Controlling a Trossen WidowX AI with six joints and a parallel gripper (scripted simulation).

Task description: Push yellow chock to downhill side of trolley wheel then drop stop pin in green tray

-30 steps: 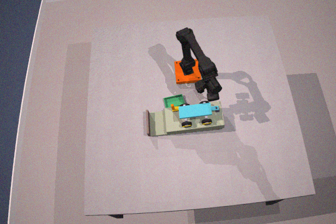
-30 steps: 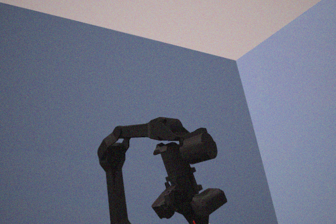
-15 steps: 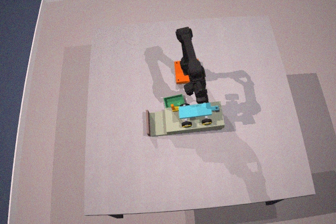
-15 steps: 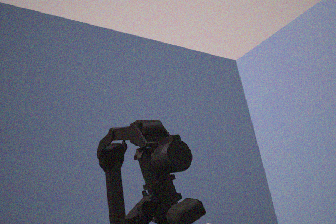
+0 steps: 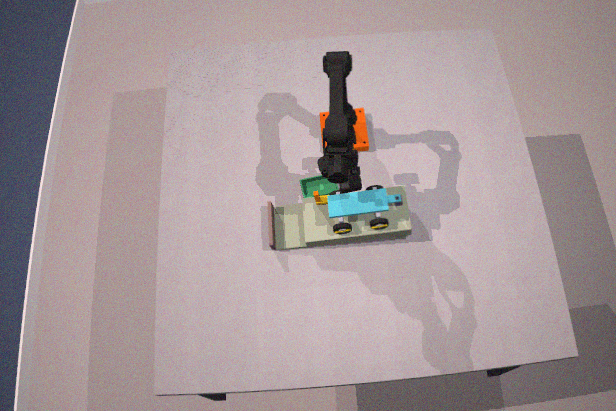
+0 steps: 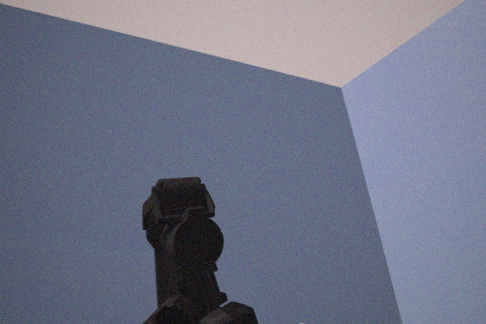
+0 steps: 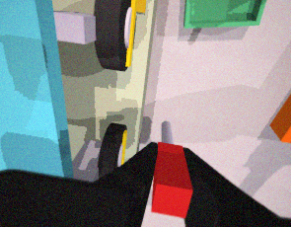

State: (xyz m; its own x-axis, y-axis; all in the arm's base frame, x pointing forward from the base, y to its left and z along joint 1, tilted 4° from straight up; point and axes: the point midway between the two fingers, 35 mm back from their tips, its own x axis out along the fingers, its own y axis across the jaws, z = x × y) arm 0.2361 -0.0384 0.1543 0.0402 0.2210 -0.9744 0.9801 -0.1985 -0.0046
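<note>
My gripper tip is 16 cm above the green tray, 10 cm to the left of it and 5 cm past it. From my gripper tip the other things lie so: red-headed stop pin: right at my gripper tip; blue trolley: 10 cm ahead, 4 cm below, 2 cm to the right; yellow chock: 11 cm to the right, 7 cm below, 2 cm ahead.
</note>
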